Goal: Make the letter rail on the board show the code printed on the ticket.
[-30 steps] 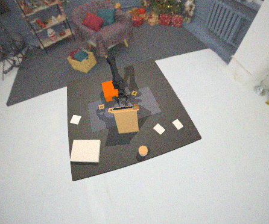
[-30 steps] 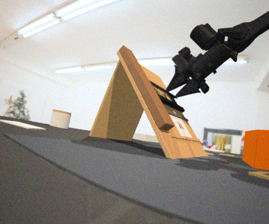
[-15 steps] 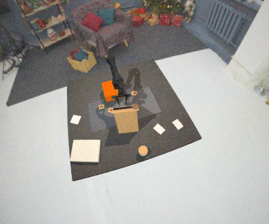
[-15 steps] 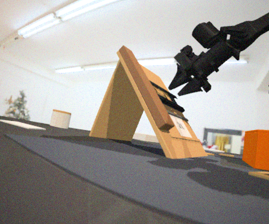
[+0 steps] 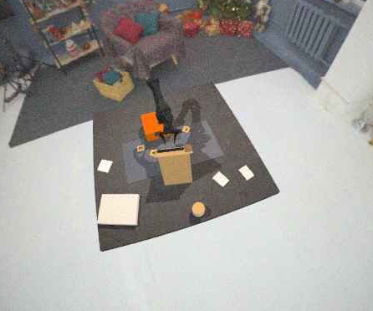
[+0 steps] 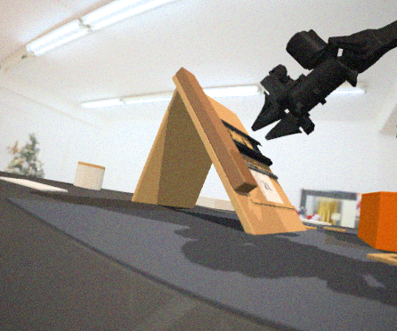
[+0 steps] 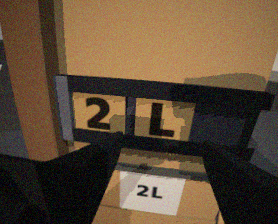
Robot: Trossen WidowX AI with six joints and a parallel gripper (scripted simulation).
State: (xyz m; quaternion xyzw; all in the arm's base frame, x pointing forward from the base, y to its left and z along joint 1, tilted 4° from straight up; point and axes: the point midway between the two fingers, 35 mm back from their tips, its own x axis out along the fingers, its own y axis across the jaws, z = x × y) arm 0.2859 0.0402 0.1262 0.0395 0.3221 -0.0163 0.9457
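Right now my gripper tip is 100 mm above the white ticket and 30 mm past it. From my gripper tip the other things lie so: small cylinder: 440 mm ahead, 150 mm below, 110 mm to the left.
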